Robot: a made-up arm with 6 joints.
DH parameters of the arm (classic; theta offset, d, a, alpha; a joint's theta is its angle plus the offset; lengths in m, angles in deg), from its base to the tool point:
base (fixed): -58.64 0 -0.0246 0
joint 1: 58.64 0.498 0.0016 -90
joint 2: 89.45 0 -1.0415 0
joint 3: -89.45 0.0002 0.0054 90
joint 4: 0 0.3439 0.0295 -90
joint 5: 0 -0.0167 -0.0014 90
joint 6: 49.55 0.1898 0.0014 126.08
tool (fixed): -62.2 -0.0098 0 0
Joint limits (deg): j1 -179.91..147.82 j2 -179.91..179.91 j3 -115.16..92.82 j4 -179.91..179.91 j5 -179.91..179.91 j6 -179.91..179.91
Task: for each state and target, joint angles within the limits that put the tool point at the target. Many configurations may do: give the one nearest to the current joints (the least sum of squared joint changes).
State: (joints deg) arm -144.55 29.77 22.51 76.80 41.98 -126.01
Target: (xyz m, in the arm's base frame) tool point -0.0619 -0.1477 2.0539
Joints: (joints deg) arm -143.47 3.16 2.23 79.19 22.72 -125.80
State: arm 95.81 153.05 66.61 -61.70 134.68 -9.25
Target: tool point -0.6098 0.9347 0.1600
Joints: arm 131.03 98.51 53.75 -70.63 141.64 -9.28
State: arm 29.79 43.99 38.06 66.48 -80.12 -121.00
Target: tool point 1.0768 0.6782 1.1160
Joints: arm 37.82 56.00 36.68 65.31 -74.47 -120.98
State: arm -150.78 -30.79 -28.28 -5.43 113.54 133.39
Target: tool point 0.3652 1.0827 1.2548
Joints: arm -113.30 -56.69 -33.54 -14.13 119.50 133.67
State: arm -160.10 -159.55 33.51 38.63 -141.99 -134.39
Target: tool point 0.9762 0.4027 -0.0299
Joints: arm -161.76 -120.84 44.80 42.32 -154.76 -134.80
